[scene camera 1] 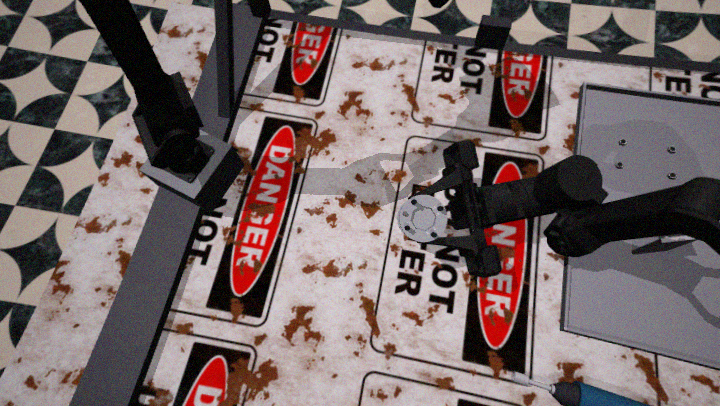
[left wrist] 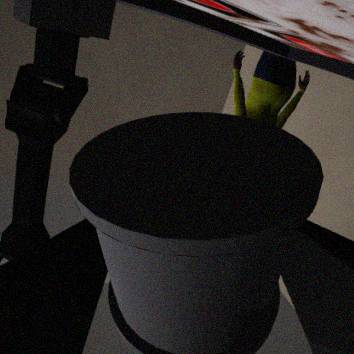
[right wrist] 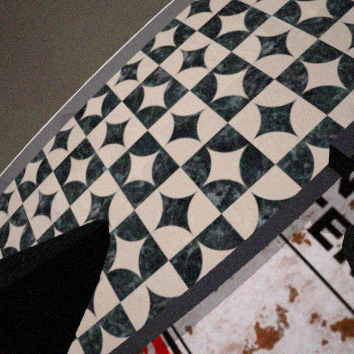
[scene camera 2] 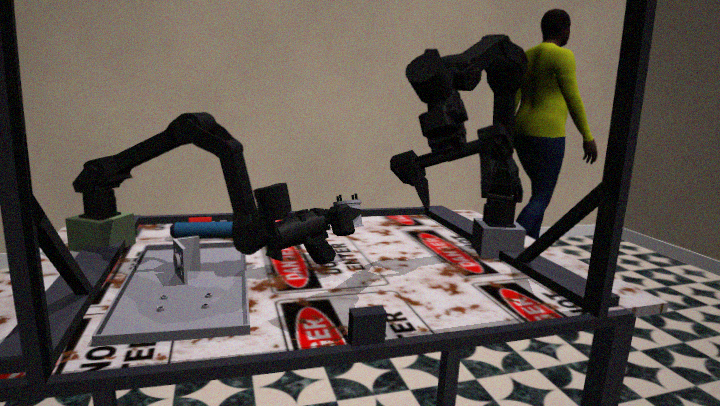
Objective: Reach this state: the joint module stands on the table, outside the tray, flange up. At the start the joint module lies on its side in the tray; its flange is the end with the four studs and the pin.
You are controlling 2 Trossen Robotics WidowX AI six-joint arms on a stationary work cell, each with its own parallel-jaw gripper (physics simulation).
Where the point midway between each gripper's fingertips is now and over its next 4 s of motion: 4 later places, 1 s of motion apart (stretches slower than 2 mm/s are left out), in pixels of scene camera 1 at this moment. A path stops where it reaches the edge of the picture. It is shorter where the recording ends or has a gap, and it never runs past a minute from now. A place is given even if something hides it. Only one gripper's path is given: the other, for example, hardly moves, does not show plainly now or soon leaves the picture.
The left gripper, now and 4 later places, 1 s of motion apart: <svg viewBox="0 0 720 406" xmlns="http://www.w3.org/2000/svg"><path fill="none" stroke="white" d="M413 220L414 224L419 196L420 202L424 199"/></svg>
